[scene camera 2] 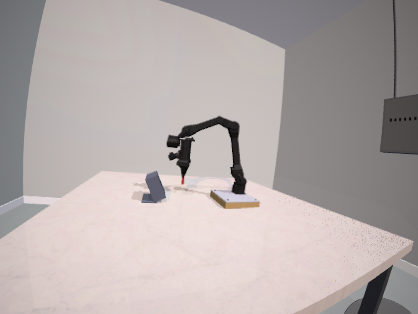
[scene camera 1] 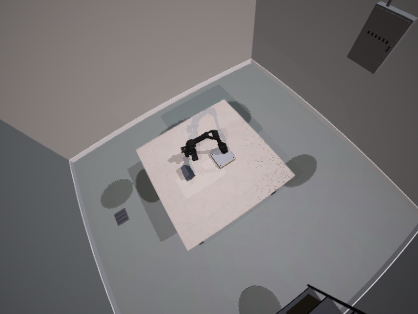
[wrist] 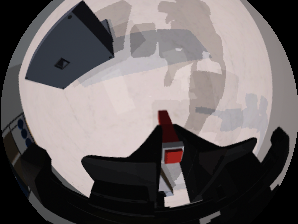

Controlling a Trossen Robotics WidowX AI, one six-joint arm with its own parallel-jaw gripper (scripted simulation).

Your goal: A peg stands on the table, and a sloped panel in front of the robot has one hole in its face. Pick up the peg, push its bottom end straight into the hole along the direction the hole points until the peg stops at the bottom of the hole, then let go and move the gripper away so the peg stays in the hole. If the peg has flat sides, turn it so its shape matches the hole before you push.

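Note:
The gripper (wrist: 166, 128) carries a peg (wrist: 172, 148), while scene camera 1 does not show the peg, hidden there by the gripper.

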